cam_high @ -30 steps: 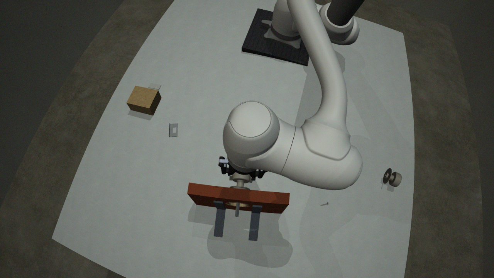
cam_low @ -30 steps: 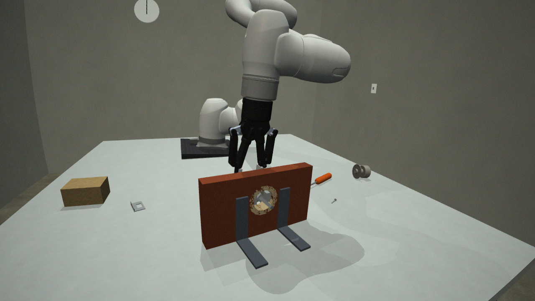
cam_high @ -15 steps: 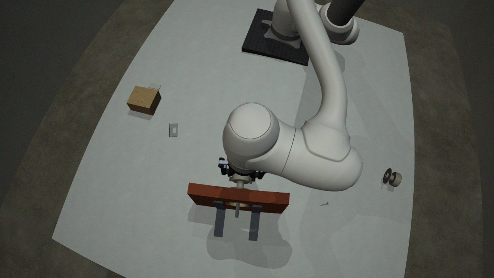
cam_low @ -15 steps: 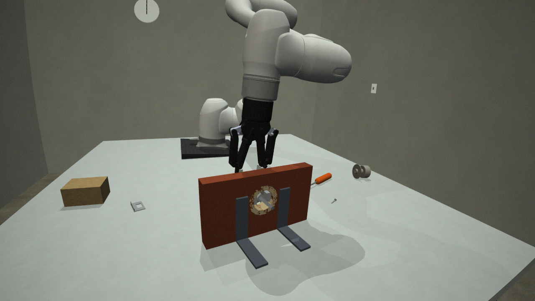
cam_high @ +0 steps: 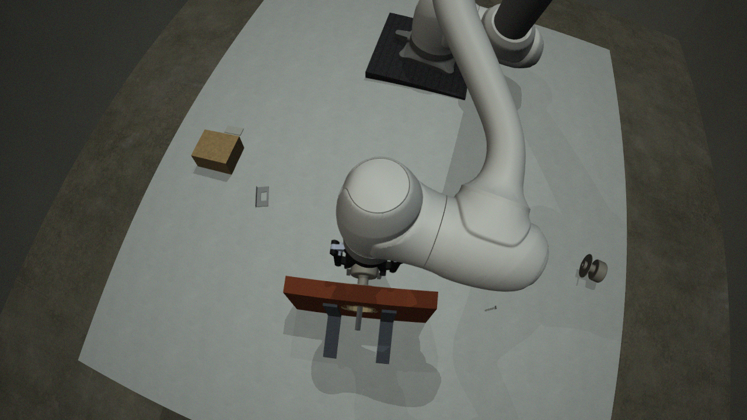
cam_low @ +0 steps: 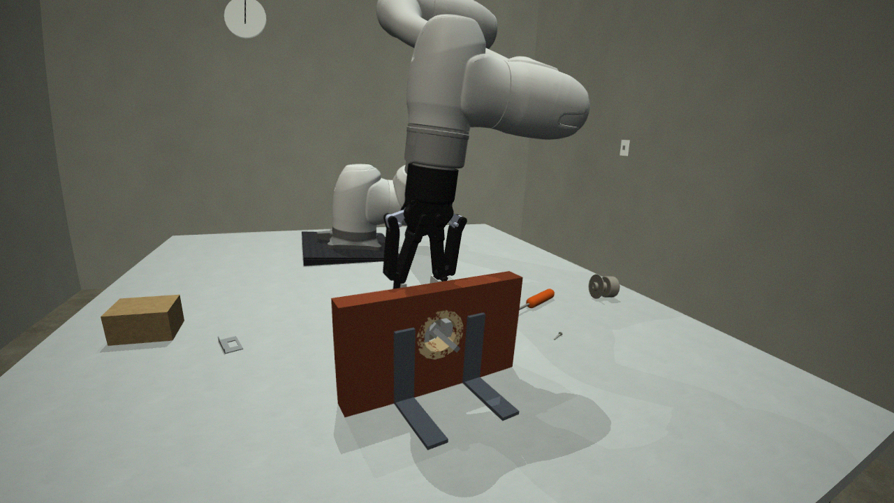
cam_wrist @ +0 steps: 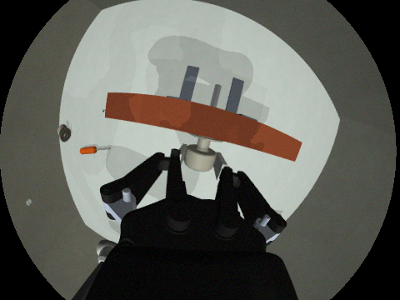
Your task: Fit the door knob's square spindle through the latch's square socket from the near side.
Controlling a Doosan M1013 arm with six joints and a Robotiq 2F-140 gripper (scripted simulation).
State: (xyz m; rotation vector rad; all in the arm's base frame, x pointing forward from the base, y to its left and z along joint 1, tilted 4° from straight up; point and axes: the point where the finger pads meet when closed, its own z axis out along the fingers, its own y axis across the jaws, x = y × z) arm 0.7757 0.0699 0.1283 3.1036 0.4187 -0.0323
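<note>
The square socket lies 60 mm ahead of my hand, 30 mm below it and 20 mm to the left of it. From my hand the other things lie so: cardboard box: 520 mm to the right, 180 mm behind, 90 mm below; then red-brown wood panel: 60 mm ahead, 30 mm below, 20 mm to the left; then orange-handled screwdriver: 320 mm to the left, 200 mm behind, 110 mm below.
</note>
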